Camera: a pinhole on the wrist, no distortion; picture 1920 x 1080 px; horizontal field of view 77.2 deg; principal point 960.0 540.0 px. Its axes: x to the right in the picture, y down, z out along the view. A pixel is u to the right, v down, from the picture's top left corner.
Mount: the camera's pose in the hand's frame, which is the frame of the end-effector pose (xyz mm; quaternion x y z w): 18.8 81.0 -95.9 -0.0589 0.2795 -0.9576 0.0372
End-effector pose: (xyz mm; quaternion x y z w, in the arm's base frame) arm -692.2 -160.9 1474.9 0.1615 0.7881 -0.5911 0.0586
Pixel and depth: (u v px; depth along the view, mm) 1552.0 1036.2 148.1
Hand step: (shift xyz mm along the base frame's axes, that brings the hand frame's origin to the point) 10.9 -21.6 60.0
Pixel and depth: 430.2 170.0 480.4
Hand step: -315.1 -302.0 -163.8
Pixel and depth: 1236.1 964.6 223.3
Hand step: -41.4 -77.5 83.8
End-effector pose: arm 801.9 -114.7 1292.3 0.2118 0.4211 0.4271 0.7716
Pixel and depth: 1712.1 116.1 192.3
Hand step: 60.7 -48.2 114.9
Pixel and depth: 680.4 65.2 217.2
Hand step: 111.7 106.9 56.1
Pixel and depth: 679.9 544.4 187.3
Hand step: 78.3 66.9 -19.4
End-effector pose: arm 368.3 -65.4 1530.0 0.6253 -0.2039 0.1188 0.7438
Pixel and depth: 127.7 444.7 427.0
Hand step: 324.6 -292.3 123.7
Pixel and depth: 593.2 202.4 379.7
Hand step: 126.6 -280.7 101.0
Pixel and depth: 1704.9 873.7 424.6
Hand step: -77.4 -252.6 -290.8
